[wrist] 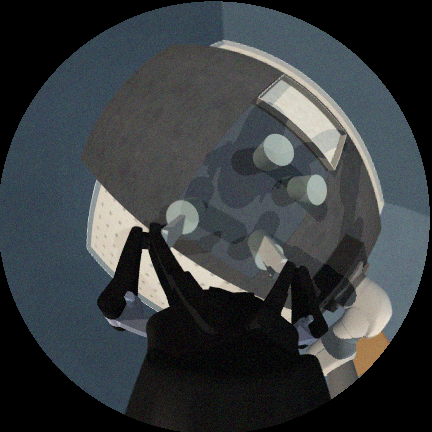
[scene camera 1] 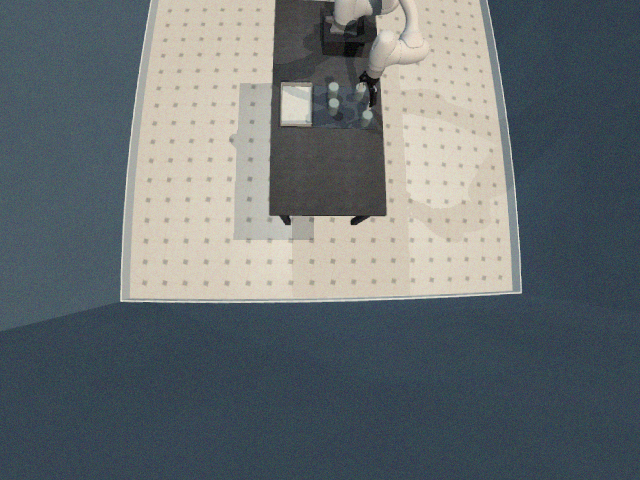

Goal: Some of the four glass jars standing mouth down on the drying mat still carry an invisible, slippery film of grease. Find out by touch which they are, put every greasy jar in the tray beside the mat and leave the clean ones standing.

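Places are measured from the arm's base along level axes (x right, y ahead, z up), in centimetres.
Where they show: gripper, fingertip midpoint: [wrist: 223,234] [scene camera 1: 363,100]; arm's base, origin of the base link: [wrist: 348,285] [scene camera 1: 344,24].
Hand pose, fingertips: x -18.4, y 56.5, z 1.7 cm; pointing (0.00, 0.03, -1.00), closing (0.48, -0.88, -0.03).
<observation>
Things, the pixels of their top centre, and the offset from my fingertips. Level surfaces: height alone.
- dark blue drying mat, its level: dz -12.2 cm
- back left jar, middle of its top: [wrist: 317,189] [scene camera 1: 333,86] dx +19.6, dy -8.8, dz -3.5 cm
- front left jar, middle of its top: [wrist: 279,148] [scene camera 1: 334,102] dx +18.0, dy +2.9, dz -3.5 cm
- tray, middle of its top: [wrist: 312,114] [scene camera 1: 296,102] dx +42.3, dy +2.5, dz -9.5 cm
- front right jar, middle of its top: [wrist: 181,217] [scene camera 1: 367,114] dx -4.0, dy +6.9, dz -3.5 cm
- back right jar, middle of its top: [wrist: 269,257] [scene camera 1: 361,87] dx +2.1, dy -11.6, dz -3.5 cm
- dark table, its level: dz -12.5 cm
Four pale green glass jars stand mouth down on the dark blue drying mat [scene camera 1: 350,122] [wrist: 235,175]. In the scene view, the back left jar [scene camera 1: 333,87] [wrist: 315,190] and the front left jar [scene camera 1: 333,103] [wrist: 276,151] are nearer the tray [scene camera 1: 296,108] [wrist: 306,114]. The front right jar [scene camera 1: 367,115] [wrist: 182,216] stands near the table edge. The back right jar [scene camera 1: 360,88] [wrist: 259,244] is partly hidden behind one fingertip in the wrist view. My gripper [scene camera 1: 371,98] [wrist: 223,234] is wide open and empty, above the mat between the two right jars. Grease is not visible.
The tray has low raised walls, and no jar lies in it. The dark table [scene camera 1: 328,170] [wrist: 155,115] extends beyond the mat toward the front. The arm's base [scene camera 1: 343,38] stands at the back of the table. The right table edge runs close to the gripper.
</observation>
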